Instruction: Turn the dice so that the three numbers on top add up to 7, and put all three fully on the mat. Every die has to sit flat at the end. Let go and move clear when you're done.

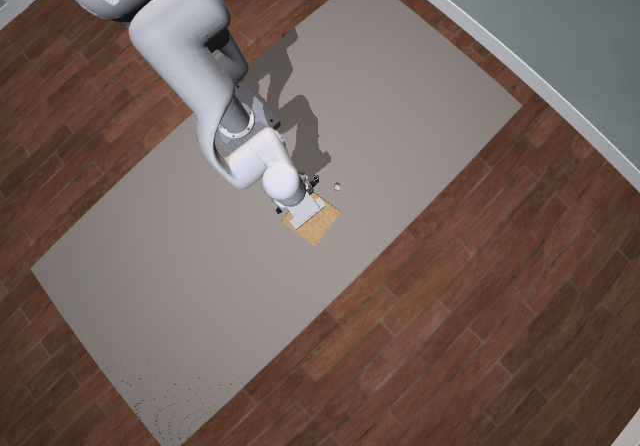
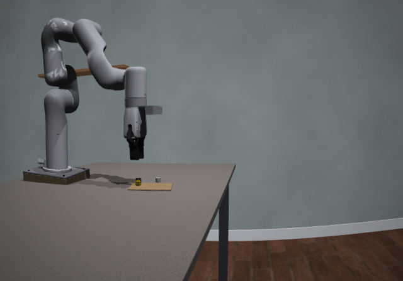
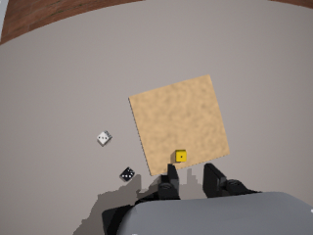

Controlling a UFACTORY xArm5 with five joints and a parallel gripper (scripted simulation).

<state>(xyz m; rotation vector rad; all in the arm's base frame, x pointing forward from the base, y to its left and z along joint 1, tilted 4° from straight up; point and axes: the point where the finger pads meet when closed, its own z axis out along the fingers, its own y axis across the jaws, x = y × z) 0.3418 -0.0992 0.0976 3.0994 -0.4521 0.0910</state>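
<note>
The white die is 6 cm ahead of my hand, 12 cm to the left of it and 11 cm below it. Also, from my hand: black die 1 cm behind, 10 cm to the left, 11 cm below; then yellow die 10 cm below; then tan mat 5 cm ahead, 1 cm to the right, 11 cm below.
</note>
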